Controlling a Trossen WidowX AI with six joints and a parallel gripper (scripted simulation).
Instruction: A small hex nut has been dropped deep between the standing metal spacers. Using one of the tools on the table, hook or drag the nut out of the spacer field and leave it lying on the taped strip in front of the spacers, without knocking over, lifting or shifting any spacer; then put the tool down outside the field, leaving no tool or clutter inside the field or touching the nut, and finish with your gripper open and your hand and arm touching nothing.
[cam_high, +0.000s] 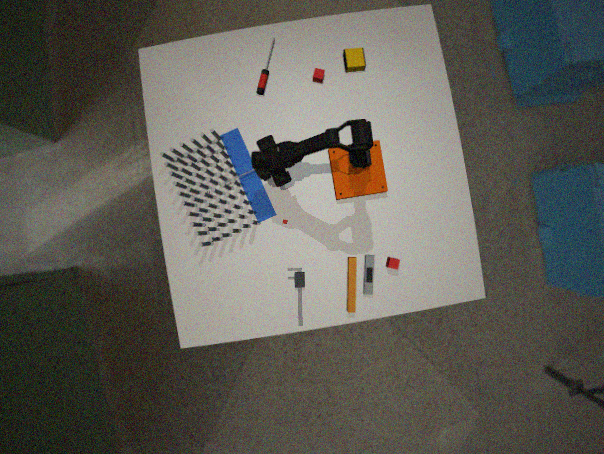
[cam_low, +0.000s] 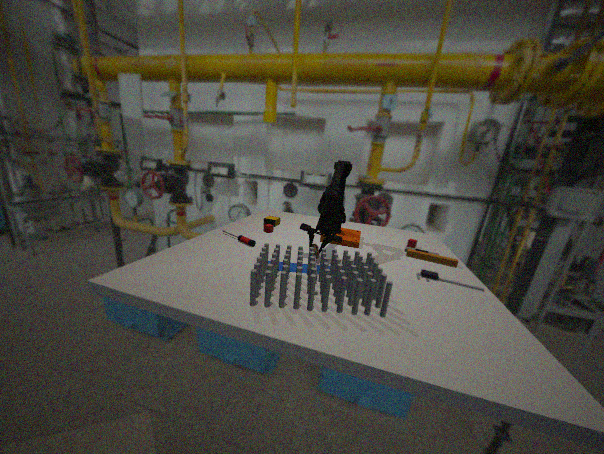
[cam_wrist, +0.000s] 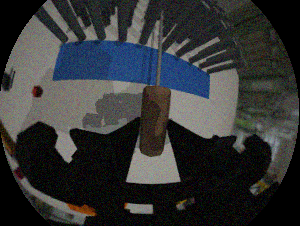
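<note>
Right now the blue taped strip is 9 cm ahead of my gripper tip, 4 cm below it and 3 cm to the left of it. From my gripper tip the other things lie so: tiny red piece 24 cm to the left, 3 cm below, 3 cm behind; then yellow block 41 cm behind, 39 cm to the right, 1 cm below; then brown-handled tool 10 cm ahead, 3 cm to the left.
</note>
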